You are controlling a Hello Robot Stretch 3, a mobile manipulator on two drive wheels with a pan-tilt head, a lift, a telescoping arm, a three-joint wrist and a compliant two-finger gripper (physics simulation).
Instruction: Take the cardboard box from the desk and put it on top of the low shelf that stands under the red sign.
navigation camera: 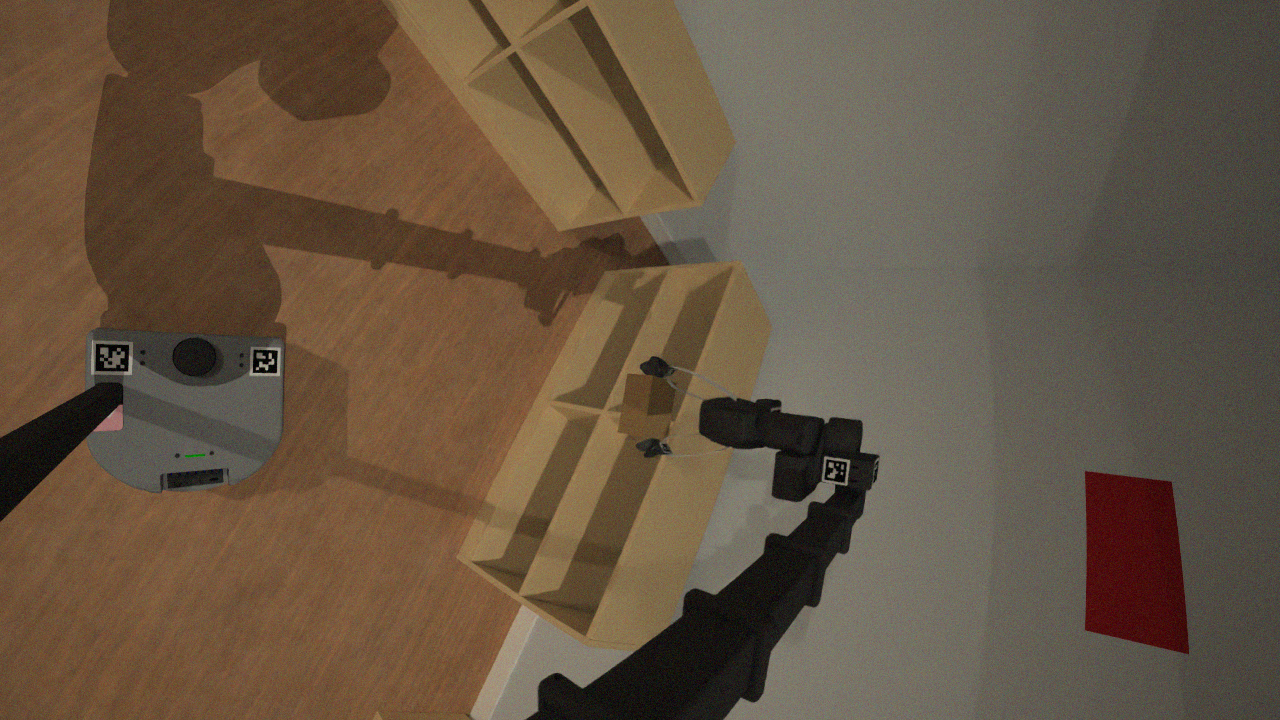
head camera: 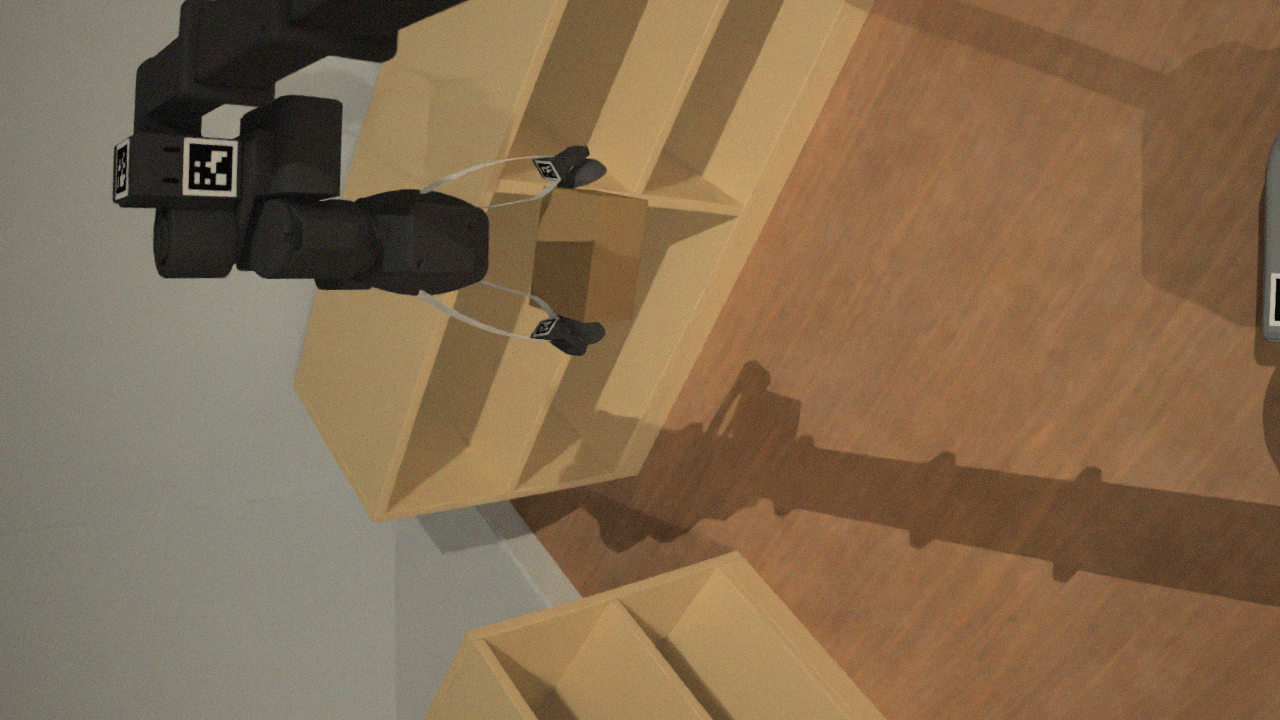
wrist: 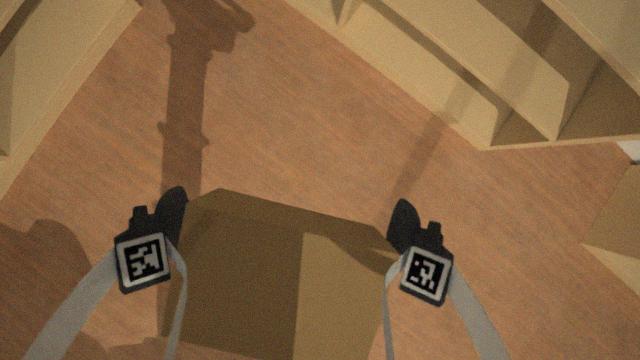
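Pixels of known places: gripper, between the fingertips: (wrist: 290,218); robot's base, origin of its link: (navigation camera: 195,355).
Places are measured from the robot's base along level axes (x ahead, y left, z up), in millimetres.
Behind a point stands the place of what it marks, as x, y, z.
My gripper (head camera: 586,252) {-21, -570, 816} (navigation camera: 655,407) {-21, -570, 816} (wrist: 290,218) {-21, -570, 816} is shut on the brown cardboard box (head camera: 617,277) {-1, -520, 839} (navigation camera: 646,407) {-15, -516, 865} (wrist: 260,290) {-11, -548, 869}, with one finger at each side. The low tan shelf (head camera: 358,358) {125, -1368, 610} (navigation camera: 662,564) {-522, -982, 610} stands against the grey wall below the red sign (navigation camera: 1134,562) {-363, -1345, 1753}. In the head and navigation views the held box overlaps the shelf's open compartments near its middle divider. The gap between box and shelf is hard to judge. The fingers partly cover the box's sides. The desk does not show in these views.
A second tan shelf (head camera: 626,662) {603, -1009, 345} (navigation camera: 617,98) {879, -959, 345} stands beside it along the wall, with a narrow gap between them. Parts of tan shelves show at the upper right (wrist: 480,60) {-416, -861, 345} and upper left of the wrist view. My grey base (navigation camera: 187,411) {-102, 11, 160} is on the wooden floor (navigation camera: 384,376) {-44, -458, 0}.
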